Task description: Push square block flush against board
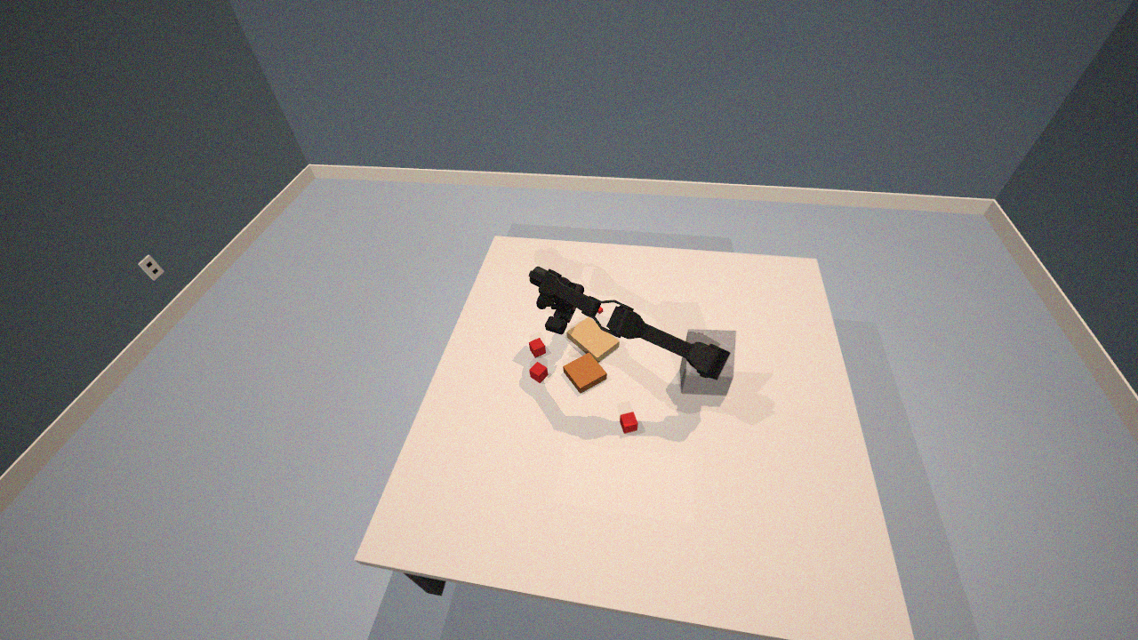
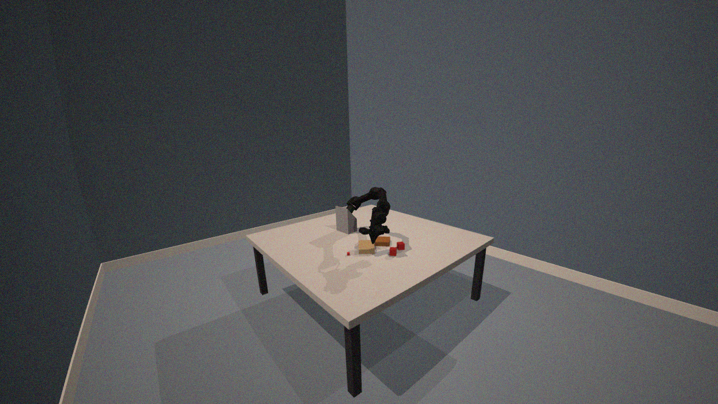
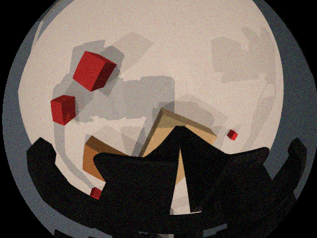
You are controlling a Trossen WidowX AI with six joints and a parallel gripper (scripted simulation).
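Right now the tiny red cube is 80 mm behind my gripper tip, 130 mm to the right of it and 60 mm below it. From my gripper tip the other things lie so: tan board: 90 mm behind, 10 mm to the left, 50 mm below; then orange-brown square block: 90 mm behind, 150 mm to the left, 50 mm below.
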